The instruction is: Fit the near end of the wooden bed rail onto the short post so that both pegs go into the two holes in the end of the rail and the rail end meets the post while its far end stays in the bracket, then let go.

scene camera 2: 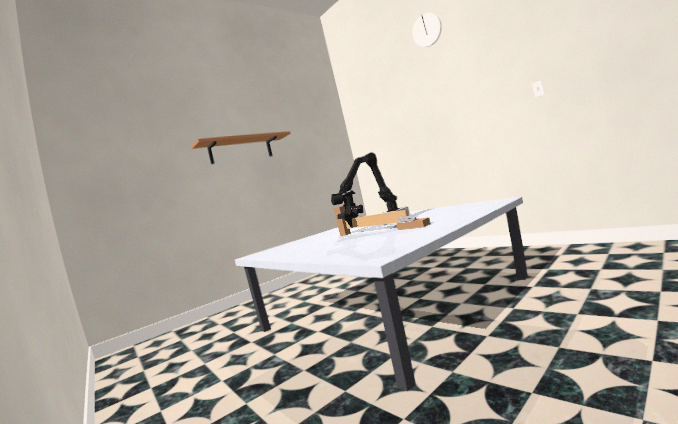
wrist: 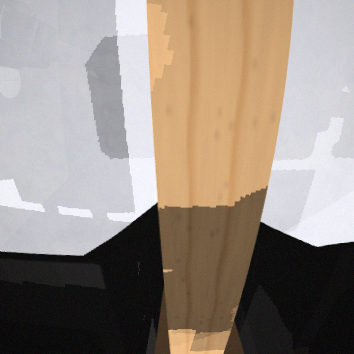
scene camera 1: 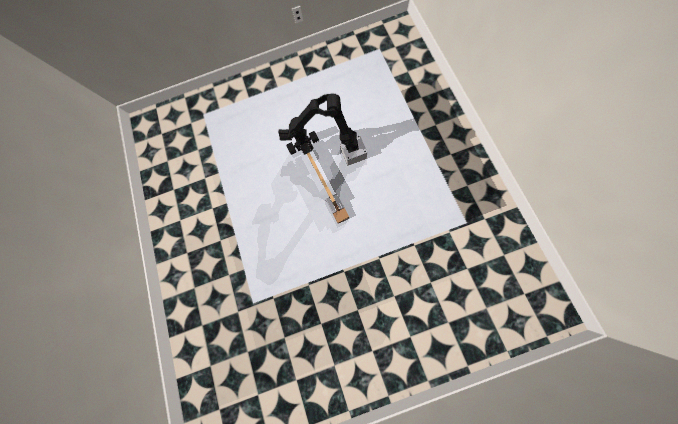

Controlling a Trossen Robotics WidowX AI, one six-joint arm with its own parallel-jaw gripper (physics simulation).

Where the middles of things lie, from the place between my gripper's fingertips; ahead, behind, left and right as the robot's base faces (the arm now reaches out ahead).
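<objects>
The wooden bed rail [wrist: 217,82] is 180 mm to the left of my hand, 30 mm behind it and 30 mm above it.
</objects>
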